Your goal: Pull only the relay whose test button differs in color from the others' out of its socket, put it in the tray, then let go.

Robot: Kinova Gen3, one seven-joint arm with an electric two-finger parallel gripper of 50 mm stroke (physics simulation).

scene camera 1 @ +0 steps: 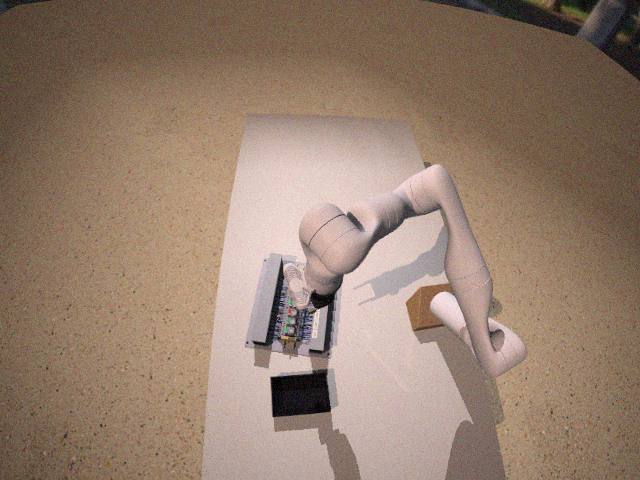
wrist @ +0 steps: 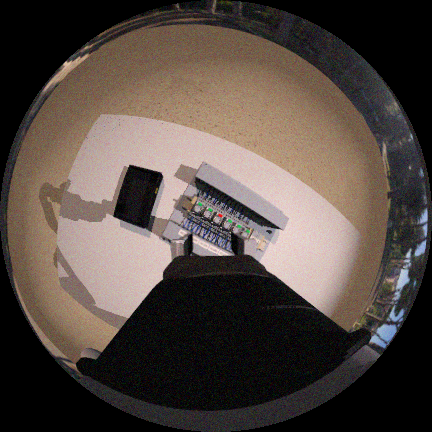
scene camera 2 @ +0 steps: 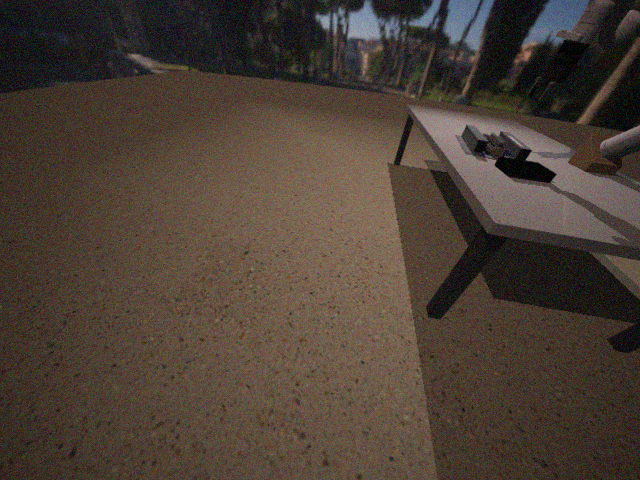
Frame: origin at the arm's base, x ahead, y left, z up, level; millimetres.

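Where they show: gripper, fingertip midpoint: (wrist: 211,241) (scene camera 2: 534,98); arm's base at its link origin: (scene camera 1: 442,304) (scene camera 2: 609,149).
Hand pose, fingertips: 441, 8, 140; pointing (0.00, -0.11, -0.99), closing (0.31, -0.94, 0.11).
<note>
Each offset is from my fingertips to the top centre of the thing, as dx, dy, dz. Level surfaces: height alone.
The relay with a red test button @(+37, -28, -162) (wrist: 219,217) (scene camera 1: 290,312) sits in the row of sockets in the wrist view, among several relays with green buttons, such as an end relay @(+48, +28, -162) (wrist: 198,207). All those visible stand in the row. The black tray @(+27, +213, -196) (scene camera 1: 299,395) (scene camera 2: 524,170) (wrist: 136,197) lies beside the panel and looks empty. My gripper (wrist: 211,241) (scene camera 2: 541,89) is open with nothing between its fingers. It hangs high above the table over the panel area, pointing down. In scene camera 1 the arm hides the fingers and part of the relay row.
Two grey wire ducts run along both sides of the relay row; the taller-looking duct @(+113, -89, -169) (scene camera 1: 267,302) (wrist: 240,195) is at the table's outer side. Blue wires line the sockets. A brown block (scene camera 1: 424,308) (scene camera 2: 594,157) stands by the arm's base. The white table @(dz -232) (scene camera 1: 320,155) (scene camera 2: 522,206) bears all these.
</note>
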